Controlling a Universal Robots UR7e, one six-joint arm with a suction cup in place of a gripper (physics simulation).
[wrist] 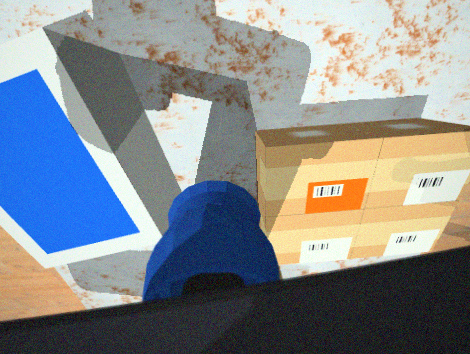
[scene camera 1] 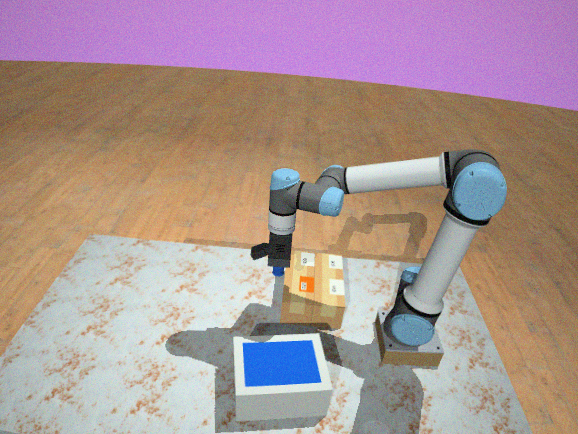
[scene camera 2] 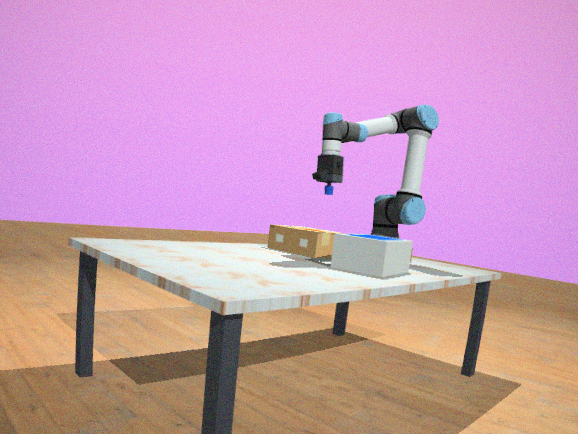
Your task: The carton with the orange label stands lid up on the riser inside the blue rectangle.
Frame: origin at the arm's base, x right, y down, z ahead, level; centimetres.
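Seen in the pictures: hand at its tool point: (wrist: 215, 222) (scene camera 1: 278, 272) (scene camera 2: 328, 194).
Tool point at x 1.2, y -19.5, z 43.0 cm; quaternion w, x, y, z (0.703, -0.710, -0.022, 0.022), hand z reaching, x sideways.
Pixels of each thing's top centre, then the offset from my tool point to it. "spot": a spot on its surface instead.
- carton with the orange label, top centre: (wrist: 319, 180) (scene camera 1: 298, 288) (scene camera 2: 313, 230) dx +11.6, dy +15.3, dz -7.4 cm
- riser at its top centre: (wrist: 42, 182) (scene camera 1: 280, 362) (scene camera 2: 375, 237) dx -22.0, dy +13.6, dz -2.4 cm
- white block with a blue rectangle, surface spot: (wrist: 50, 160) spot: dx -19.5, dy +13.6, dz +0.1 cm
The carton with the orange label (scene camera 1: 306, 285) (scene camera 2: 310, 246) (wrist: 337, 195) stands on the table in a tight block of cartons, label facing up, at the corner nearest the riser on the side away from the arm's base. The riser (scene camera 1: 282, 406) (scene camera 2: 356, 254) is a white block with a blue rectangle (scene camera 1: 281, 363) (scene camera 2: 372, 237) (wrist: 50, 160) on its top; no carton stands on it. My gripper (scene camera 1: 278, 271) (scene camera 2: 328, 191) (wrist: 215, 200), a dark blue suction cup, points down and hangs in the air above and beside the cartons. It holds nothing and touches nothing.
Three more cartons with white labels touch the orange-labelled one: one beside it (scene camera 1: 336, 287) (wrist: 325, 250), one behind it (scene camera 1: 307, 260) (wrist: 435, 187) and one diagonally behind (scene camera 1: 335, 261) (wrist: 410, 242). The arm's base (scene camera 1: 412, 345) stands right of the cartons and riser.
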